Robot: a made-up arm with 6 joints.
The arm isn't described. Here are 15 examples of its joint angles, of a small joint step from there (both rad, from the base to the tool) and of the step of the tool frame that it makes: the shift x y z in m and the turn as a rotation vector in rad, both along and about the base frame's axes.
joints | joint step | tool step
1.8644 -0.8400 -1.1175 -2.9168 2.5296 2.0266 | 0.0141 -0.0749 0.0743 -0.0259 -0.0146 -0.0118 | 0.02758 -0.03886 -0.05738 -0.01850 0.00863 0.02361
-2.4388 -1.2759 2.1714 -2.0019 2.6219 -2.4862 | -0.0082 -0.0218 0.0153 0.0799 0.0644 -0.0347 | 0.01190 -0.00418 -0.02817 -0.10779 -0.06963 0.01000
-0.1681 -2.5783 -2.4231 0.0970 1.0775 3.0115 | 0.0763 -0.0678 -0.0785 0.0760 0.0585 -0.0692 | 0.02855 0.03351 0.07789 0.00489 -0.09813 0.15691
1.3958 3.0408 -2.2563 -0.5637 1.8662 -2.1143 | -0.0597 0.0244 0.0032 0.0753 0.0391 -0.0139 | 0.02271 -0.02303 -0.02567 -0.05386 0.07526 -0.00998
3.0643 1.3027 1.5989 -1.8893 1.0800 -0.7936 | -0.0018 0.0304 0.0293 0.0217 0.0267 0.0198 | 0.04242 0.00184 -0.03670 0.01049 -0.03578 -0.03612
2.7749 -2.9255 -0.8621 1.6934 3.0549 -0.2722 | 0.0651 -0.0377 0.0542 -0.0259 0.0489 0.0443 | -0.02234 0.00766 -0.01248 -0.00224 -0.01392 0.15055
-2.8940 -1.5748 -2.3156 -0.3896 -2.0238 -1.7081 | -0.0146 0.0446 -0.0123 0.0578 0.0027 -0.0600 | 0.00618 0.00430 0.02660 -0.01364 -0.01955 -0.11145
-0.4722 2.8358 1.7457 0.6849 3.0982 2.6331 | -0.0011 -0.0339 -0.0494 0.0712 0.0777 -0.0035 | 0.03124 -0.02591 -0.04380 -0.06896 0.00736 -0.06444
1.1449 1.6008 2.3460 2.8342 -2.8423 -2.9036 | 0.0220 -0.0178 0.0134 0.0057 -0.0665 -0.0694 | -0.00932 0.01641 0.00924 -0.08079 -0.02345 -0.02667
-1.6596 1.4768 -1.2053 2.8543 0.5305 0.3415 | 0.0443 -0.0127 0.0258 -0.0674 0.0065 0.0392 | 0.05367 -0.01174 0.00901 0.01515 0.02846 0.01770
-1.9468 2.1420 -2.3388 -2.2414 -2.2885 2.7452 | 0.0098 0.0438 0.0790 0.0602 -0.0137 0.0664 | -0.00481 -0.04303 -0.03681 0.15327 -0.07723 0.02835
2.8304 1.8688 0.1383 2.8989 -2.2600 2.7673 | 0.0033 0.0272 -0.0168 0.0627 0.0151 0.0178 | 0.00696 -0.01553 -0.03336 -0.03791 0.01975 -0.02805
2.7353 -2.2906 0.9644 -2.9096 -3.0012 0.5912 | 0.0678 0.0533 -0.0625 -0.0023 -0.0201 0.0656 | 0.06441 0.06560 0.03032 -0.06624 0.01265 0.05536
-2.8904 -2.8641 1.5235 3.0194 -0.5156 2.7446 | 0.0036 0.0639 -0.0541 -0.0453 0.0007 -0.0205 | 0.05090 0.02133 0.02566 -0.05453 -0.02501 -0.02093
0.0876 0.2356 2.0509 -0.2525 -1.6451 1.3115 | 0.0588 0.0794 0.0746 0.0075 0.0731 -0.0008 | 0.01266 0.05177 -0.12380 -0.03427 0.22218 0.03998
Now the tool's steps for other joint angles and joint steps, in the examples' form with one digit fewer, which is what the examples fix.
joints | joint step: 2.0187 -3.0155 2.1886 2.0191 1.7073 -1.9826 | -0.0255 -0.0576 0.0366 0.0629 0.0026 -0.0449
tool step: -0.0290 0.0350 -0.0247 0.0724 -0.0095 0.0343
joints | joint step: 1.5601 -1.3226 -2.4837 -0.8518 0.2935 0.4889 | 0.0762 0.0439 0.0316 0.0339 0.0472 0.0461
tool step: 0.0380 -0.0496 0.0012 -0.0967 0.0068 -0.0130
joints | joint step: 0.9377 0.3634 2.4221 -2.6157 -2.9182 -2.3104 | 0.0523 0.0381 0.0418 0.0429 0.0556 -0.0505
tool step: -0.0360 0.0038 -0.0284 -0.0148 0.0239 -0.0406
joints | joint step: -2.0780 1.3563 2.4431 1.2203 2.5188 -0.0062 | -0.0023 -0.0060 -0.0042 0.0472 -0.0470 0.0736
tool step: 0.0046 -0.0055 -0.0039 0.0339 0.0265 0.0426
